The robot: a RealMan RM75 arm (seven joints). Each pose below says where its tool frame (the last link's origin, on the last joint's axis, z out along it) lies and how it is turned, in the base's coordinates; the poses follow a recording.
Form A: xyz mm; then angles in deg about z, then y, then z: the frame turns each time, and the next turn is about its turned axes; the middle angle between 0 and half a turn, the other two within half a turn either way.
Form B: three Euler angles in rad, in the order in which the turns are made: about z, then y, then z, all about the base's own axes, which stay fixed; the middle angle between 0 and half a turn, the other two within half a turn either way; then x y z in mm. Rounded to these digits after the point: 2 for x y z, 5 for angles.
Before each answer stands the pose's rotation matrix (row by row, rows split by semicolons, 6 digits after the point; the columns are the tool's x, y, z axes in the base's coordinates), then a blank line. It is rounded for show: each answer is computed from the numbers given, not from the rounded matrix.
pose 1, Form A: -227.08, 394.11, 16.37, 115.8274, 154.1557, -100.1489
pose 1, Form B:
0.816938 0.544558 -0.189917; 0.571587 -0.720641 0.392383; 0.076813 -0.429106 -0.899982

-1.74793, 2.69052, 2.02157, -227.08, 394.11, 16.37
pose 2, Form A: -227.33, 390.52, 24.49, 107.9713, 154.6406, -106.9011
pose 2, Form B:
0.829071 0.543304 -0.132146; 0.545103 -0.732727 0.407399; 0.124514 -0.409796 -0.903639

-1.86578, 2.69899, 1.88445, -227.33, 390.52, 24.49
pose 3, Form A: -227.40, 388.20, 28.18, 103.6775, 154.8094, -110.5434
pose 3, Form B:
0.834767 0.541327 -0.100643; 0.529958 -0.740346 0.413561; 0.149361 -0.398564 -0.904897

-1.92935, 2.70193, 1.80951, -227.40, 388.20, 28.18
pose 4, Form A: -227.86, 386.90, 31.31, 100.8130, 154.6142, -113.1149
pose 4, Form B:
0.836852 0.541489 -0.080428; 0.520916 -0.742511 0.421099; 0.168302 -0.394294 -0.903442

-1.97423, 2.69853, 1.75952, -227.86, 386.90, 31.31
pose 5, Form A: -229.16, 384.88, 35.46, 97.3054, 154.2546, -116.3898
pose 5, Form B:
0.837611 0.543468 -0.055234; 0.511011 -0.743800 0.430847; 0.193068 -0.389107 -0.900733

-2.03139, 2.69225, 1.69830, -229.16, 384.88, 35.46
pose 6, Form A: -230.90, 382.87, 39.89, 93.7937, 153.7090, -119.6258
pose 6, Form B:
0.838044 0.544815 -0.029306; 0.499741 -0.744937 0.441960; 0.218955 -0.385027 -0.896556

-2.08786, 2.68273, 1.63701, -230.90, 382.87, 39.89
